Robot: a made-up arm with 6 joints.
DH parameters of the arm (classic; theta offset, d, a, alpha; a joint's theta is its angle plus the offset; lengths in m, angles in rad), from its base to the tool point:
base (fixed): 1.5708 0.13 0 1.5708
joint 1: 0 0.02 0 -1.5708
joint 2: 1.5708 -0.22 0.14 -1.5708
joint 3: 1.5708 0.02 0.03 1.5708
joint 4: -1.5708 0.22 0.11 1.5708
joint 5: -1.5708 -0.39 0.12 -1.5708
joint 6: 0 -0.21 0.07 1.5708
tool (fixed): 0 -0.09 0 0
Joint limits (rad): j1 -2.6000..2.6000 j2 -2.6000..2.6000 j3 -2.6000..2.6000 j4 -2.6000..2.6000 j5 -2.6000..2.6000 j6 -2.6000..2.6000
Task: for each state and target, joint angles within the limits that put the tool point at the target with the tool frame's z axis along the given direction. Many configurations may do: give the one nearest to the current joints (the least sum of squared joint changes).
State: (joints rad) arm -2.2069 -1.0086 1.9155 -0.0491 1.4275 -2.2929
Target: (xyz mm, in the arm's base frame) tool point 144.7 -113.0 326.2 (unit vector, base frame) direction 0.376 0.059 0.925
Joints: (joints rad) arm -2.1270 -0.7763 1.6316 -0.0609 0.6457 -2.4836
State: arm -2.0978 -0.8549 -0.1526 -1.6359 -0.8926 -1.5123
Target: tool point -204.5 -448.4 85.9 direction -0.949 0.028 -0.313
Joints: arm -2.3007 -0.0804 0.2314 -1.9684 -0.3829 -1.8746
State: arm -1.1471 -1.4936 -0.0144 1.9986 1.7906 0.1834
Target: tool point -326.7 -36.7 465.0 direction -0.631 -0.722 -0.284
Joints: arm -1.3486 -0.7317 -0.4886 2.6000 1.7312 0.8911
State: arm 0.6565 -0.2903 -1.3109 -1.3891 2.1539 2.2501
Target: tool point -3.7 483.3 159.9 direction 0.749 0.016 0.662
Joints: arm 0.4132 -0.1102 -1.2170 -1.3871 1.8983 1.7669
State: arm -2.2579 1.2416 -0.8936 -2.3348 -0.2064 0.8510
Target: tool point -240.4 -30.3 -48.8 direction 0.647 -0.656 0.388
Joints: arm -2.2392 1.1973 -0.7333 -2.5593 0.3628 0.9341
